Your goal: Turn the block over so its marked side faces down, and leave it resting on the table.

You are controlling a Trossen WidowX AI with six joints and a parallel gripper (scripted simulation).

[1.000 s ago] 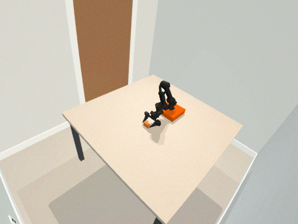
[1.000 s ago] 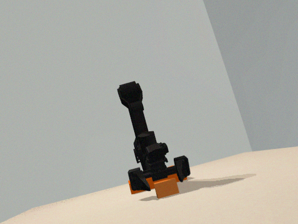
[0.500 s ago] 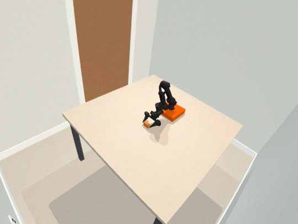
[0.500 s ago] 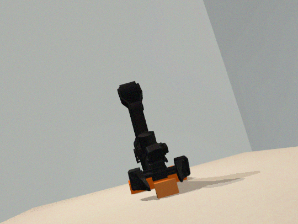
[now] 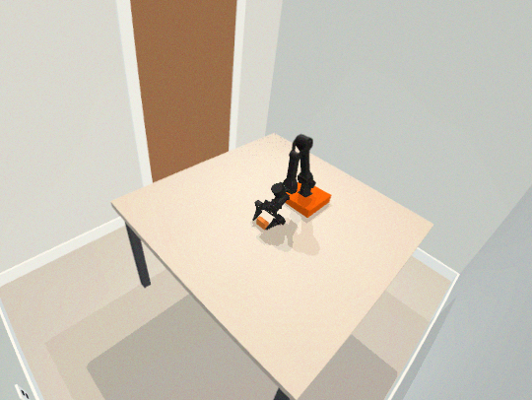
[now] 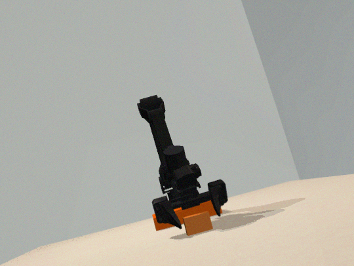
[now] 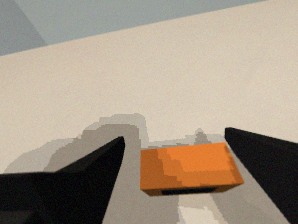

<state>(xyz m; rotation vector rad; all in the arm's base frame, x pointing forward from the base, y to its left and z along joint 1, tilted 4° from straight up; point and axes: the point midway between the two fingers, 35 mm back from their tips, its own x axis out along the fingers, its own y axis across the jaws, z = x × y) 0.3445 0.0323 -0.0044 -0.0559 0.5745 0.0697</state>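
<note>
Right now my gripper tip is 3 cm past the block, 1 cm to the left of it and 1 cm above it.
</note>
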